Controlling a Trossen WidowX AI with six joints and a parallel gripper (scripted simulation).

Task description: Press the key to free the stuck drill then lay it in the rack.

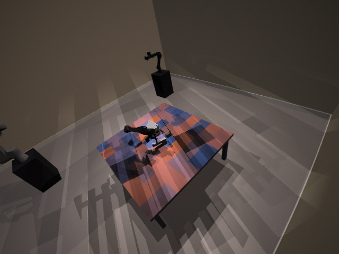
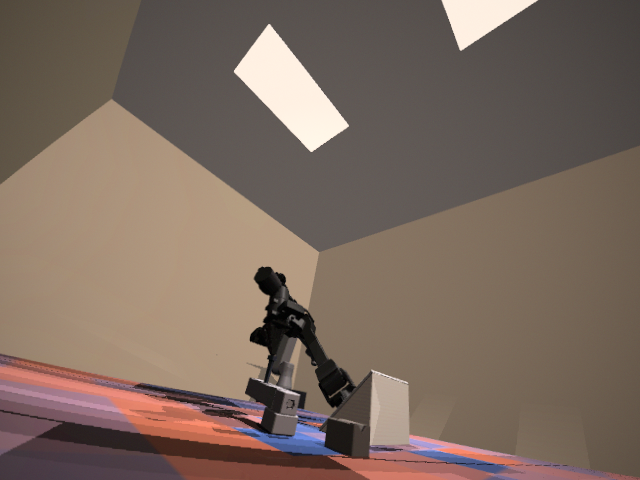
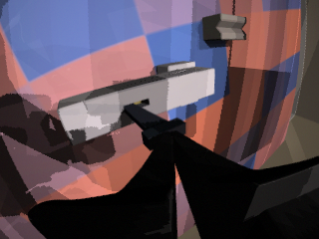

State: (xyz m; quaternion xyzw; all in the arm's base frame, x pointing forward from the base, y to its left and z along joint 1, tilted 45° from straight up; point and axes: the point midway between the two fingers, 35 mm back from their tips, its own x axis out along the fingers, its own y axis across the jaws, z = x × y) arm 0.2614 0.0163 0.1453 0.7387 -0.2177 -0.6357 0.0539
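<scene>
Right now the small dark part is 30 mm below my gripper tip. Round my gripper tip: rack 210 mm to the left, 120 mm below, 30 mm behind; then drill 80 mm below, 50 mm to the left, 10 mm ahead.
</scene>
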